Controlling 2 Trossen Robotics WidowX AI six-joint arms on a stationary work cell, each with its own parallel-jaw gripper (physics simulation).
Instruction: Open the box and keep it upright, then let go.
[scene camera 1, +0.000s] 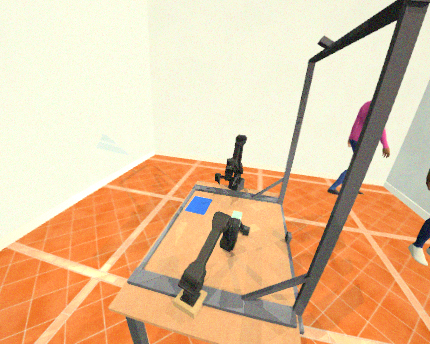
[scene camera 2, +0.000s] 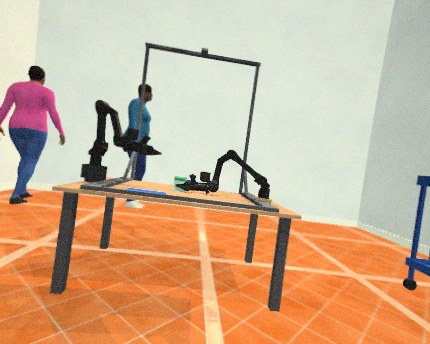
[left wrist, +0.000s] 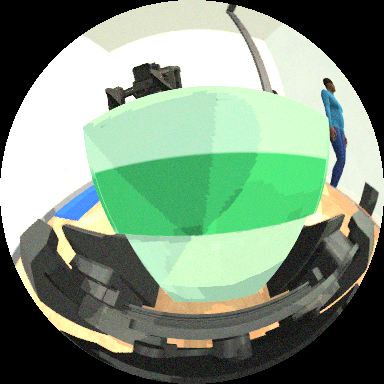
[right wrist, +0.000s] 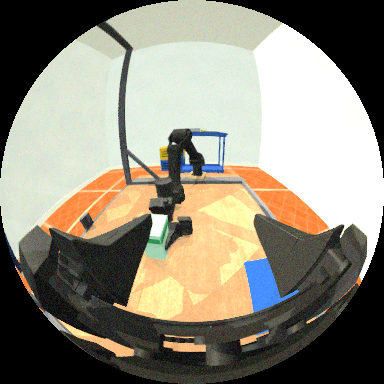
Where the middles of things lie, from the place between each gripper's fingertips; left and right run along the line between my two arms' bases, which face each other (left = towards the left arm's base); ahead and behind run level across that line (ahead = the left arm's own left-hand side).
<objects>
Now: left hand 30 mm to the right of the pale green box (left wrist: 196, 268) and 10 mm below it. From my left hand the other things lie so: flat blue square (right wrist: 263, 290) (310 mm ahead, 120 mm to the right, 30 mm below).
My right gripper is now 180 mm above the pale green box, 130 mm to the right of it and 120 mm past it. Also, from my right hand: flat blue square 220 mm below, 190 mm ahead, 20 mm to the right.
</objects>
